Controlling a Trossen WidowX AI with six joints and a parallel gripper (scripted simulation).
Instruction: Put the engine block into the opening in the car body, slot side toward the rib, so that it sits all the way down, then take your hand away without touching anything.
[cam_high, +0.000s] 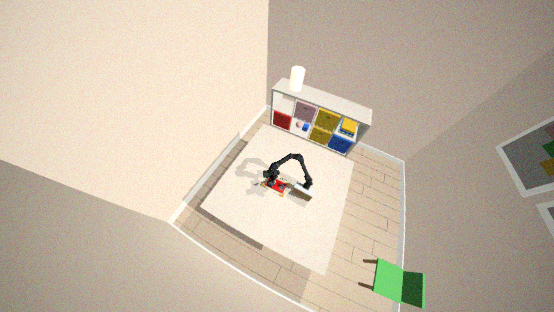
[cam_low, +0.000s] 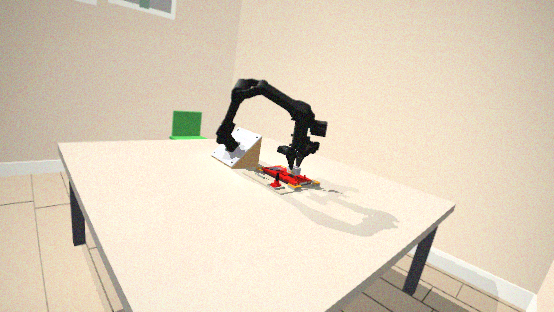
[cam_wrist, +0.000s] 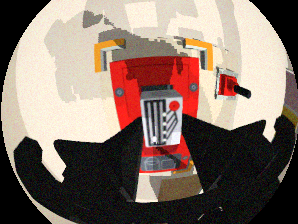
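Now: gripper tip 10 mm above the engine block.
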